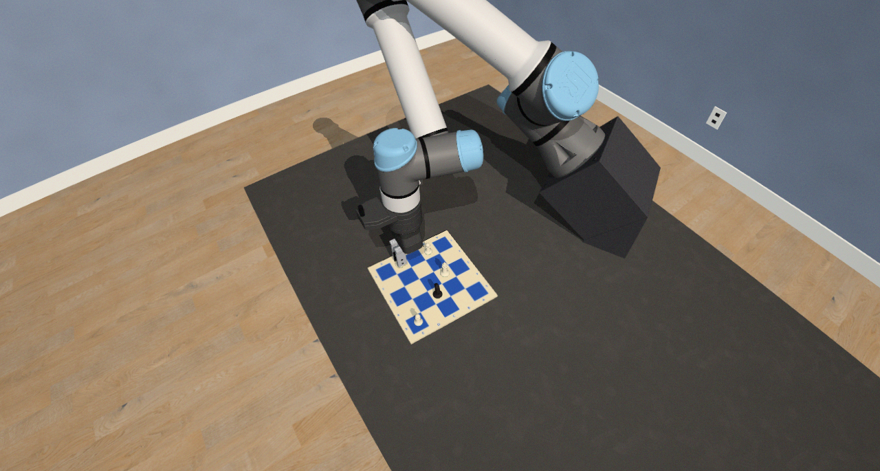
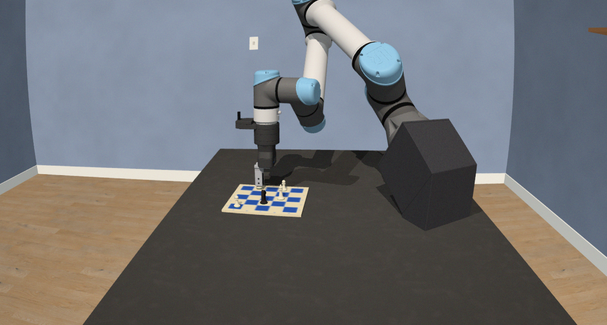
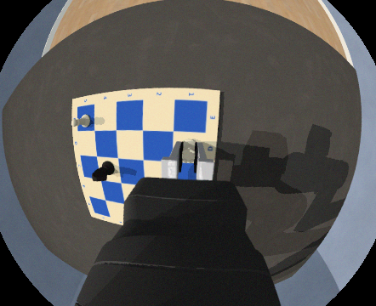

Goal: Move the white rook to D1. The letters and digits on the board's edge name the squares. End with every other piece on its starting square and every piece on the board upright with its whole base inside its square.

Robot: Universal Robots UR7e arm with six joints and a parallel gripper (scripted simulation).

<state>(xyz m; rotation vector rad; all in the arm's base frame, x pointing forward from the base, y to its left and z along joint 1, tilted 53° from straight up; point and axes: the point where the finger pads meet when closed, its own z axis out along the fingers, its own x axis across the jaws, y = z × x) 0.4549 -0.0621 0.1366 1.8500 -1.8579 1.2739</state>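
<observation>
The white rook lies 1 cm below my hand. Round my hand: black piece (12 cm to the left, 2 cm below, 1 cm behind); then blue-and-cream chessboard (8 cm to the left, 3 cm below, 2 cm behind).
</observation>
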